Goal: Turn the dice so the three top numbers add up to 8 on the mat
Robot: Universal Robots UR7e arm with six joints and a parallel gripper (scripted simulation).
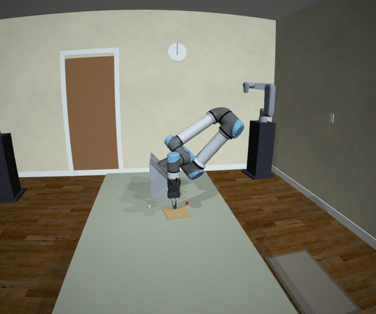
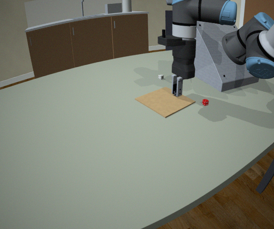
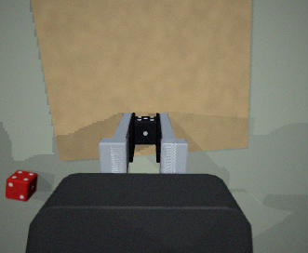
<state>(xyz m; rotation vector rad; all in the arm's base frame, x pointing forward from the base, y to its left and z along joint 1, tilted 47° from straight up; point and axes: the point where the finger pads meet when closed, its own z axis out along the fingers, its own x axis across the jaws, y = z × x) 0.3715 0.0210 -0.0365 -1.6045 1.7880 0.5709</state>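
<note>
The tan mat lies 5 cm ahead of my hand and 3 cm below it. The rest, counted from my hand: white die (15 cm to the right, 6 cm behind, 2 cm below); then red die (9 cm to the left, 4 cm behind, 2 cm below).
</note>
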